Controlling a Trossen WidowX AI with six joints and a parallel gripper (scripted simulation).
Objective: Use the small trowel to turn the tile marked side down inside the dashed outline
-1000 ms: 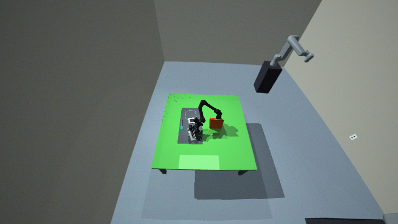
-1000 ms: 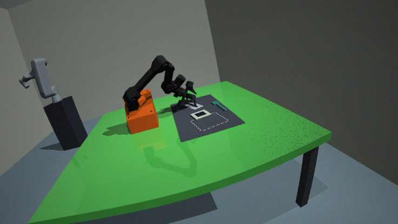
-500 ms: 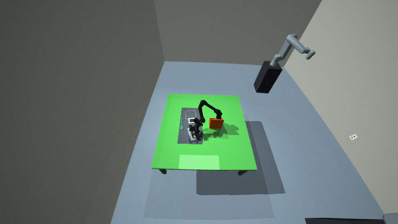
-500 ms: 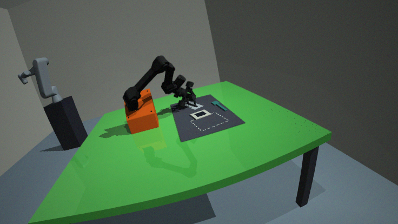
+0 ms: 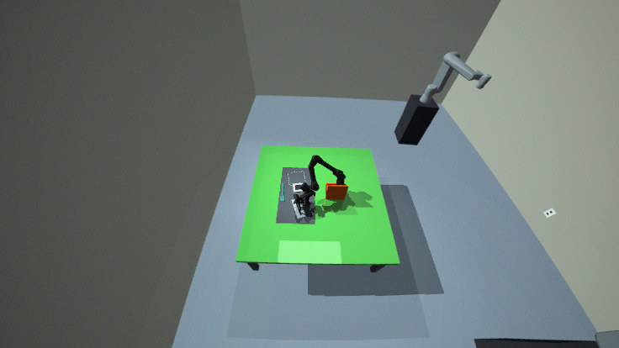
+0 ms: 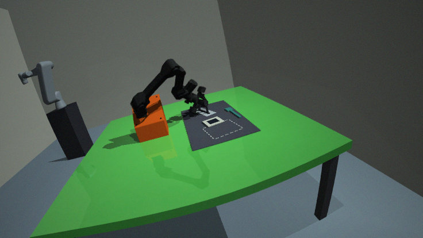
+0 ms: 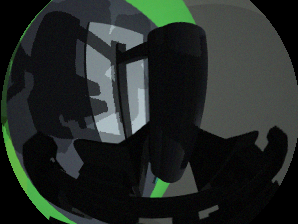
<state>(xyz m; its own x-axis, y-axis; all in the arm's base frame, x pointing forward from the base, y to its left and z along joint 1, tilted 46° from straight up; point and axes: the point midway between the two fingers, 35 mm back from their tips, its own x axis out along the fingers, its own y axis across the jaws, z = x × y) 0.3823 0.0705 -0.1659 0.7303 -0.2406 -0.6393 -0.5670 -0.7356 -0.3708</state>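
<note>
My gripper tip is now 16 cm to the left of the dark mat and 7 cm above it. From my gripper tip the other things lie so: teal t-shaped tool 13 cm ahead, 13 cm to the right, 4 cm below; then small trowel 2 cm behind, 1 cm to the right, 1 cm below; then tile 1 cm behind, 22 cm to the right, 4 cm below.
</note>
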